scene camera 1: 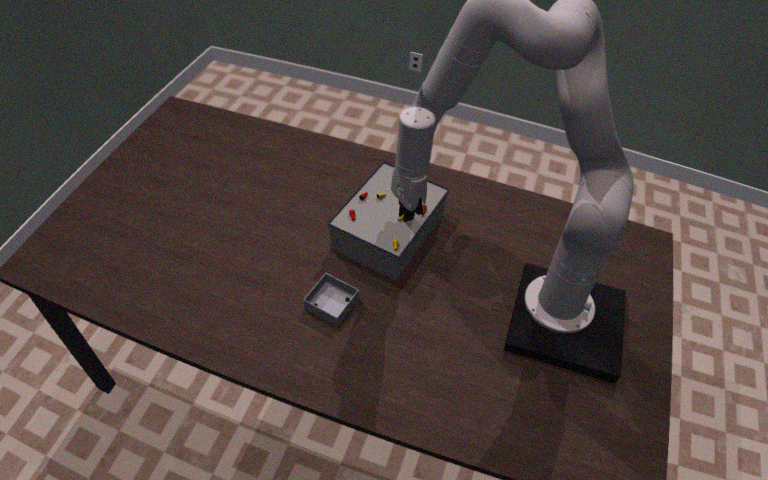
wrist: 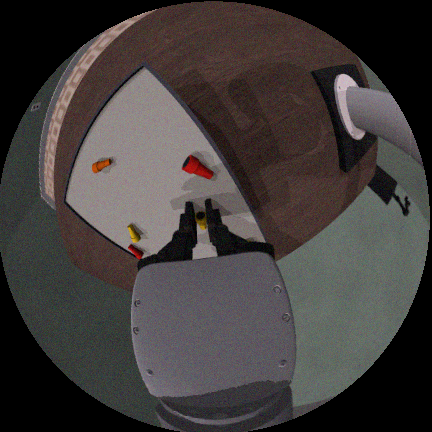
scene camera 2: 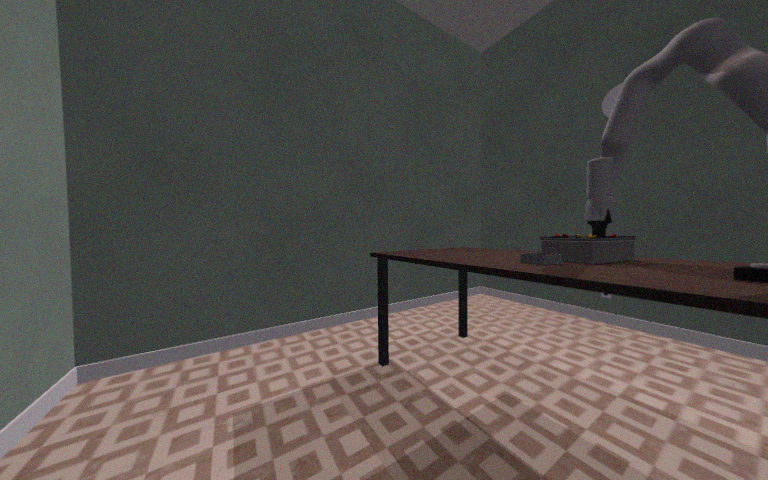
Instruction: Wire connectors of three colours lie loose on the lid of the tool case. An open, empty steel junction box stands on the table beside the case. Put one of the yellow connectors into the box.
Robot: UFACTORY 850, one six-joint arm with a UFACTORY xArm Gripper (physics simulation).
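Observation:
My gripper (scene camera 1: 405, 216) (scene camera 2: 598, 233) (wrist: 199, 209) points down at the tool case lid (scene camera 1: 370, 226) (wrist: 135, 125), its fingers close together on either side of a yellow connector (scene camera 1: 400, 217) (wrist: 201, 220). It is shut on that connector, low at the lid. A second yellow connector (scene camera 1: 381, 195) (wrist: 133, 233) lies farther back on the lid, and a third (scene camera 1: 395, 244) lies near its front corner, largely hidden in the wrist view. The open steel junction box (scene camera 1: 320, 314) (scene camera 2: 540, 259) stands on the table in front of the case, empty.
A red connector (scene camera 1: 423, 209) (wrist: 198, 167) lies close beside the fingers. Two more red connectors (scene camera 1: 363, 195) (scene camera 1: 352, 215) lie on the lid's left part. An orange connector (wrist: 101, 165) lies toward another lid edge. The arm's black base plate (scene camera 1: 566, 356) is at the table's right.

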